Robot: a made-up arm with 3 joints. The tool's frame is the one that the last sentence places.
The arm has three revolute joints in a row. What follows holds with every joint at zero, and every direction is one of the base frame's. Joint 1 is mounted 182 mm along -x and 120 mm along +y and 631 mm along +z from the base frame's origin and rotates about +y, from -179.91 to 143.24 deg. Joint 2 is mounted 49 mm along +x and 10 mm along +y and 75 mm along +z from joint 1 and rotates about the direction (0.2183, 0.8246, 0.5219), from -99.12 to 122.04 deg. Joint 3 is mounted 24 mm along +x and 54 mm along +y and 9 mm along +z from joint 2 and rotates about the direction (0.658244, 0.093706, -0.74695), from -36.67 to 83.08 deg. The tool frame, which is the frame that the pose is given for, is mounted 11 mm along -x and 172 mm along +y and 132 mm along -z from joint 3; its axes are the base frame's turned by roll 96.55, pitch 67.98 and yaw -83.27 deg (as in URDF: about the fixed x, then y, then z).
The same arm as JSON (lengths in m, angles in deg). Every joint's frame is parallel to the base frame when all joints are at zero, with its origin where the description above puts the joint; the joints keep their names.
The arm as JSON. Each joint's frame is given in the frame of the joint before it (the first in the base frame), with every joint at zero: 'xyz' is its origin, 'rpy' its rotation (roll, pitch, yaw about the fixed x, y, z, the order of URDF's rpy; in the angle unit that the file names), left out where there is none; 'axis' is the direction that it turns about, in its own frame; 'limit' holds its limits. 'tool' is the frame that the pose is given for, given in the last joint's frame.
{
  "units": {
    "length": "m",
    "angle": "deg"
  },
  "joints": [
    {
      "name": "joint 1",
      "type": "revolute",
      "origin": {
        "xyz": [
          -0.182,
          0.12,
          0.631
        ]
      },
      "axis": [
        0.0,
        1.0,
        0.0
      ],
      "limit": {
        "lower": -179.91,
        "upper": 143.24
      }
    },
    {
      "name": "joint 2",
      "type": "revolute",
      "origin": {
        "xyz": [
          0.049,
          0.01,
          0.075
        ]
      },
      "axis": [
        0.2183,
        0.8246,
        0.5219
      ],
      "limit": {
        "lower": -99.12,
        "upper": 122.04
      }
    },
    {
      "name": "joint 3",
      "type": "revolute",
      "origin": {
        "xyz": [
          0.024,
          0.054,
          0.009
        ]
      },
      "axis": [
        0.658244,
        0.093706,
        -0.74695
      ],
      "limit": {
        "lower": -36.67,
        "upper": 83.08
      }
    }
  ],
  "tool": {
    "origin": {
      "xyz": [
        -0.011,
        0.172,
        -0.132
      ],
      "rpy": [
        96.55,
        67.98,
        -83.27
      ]
    }
  }
}

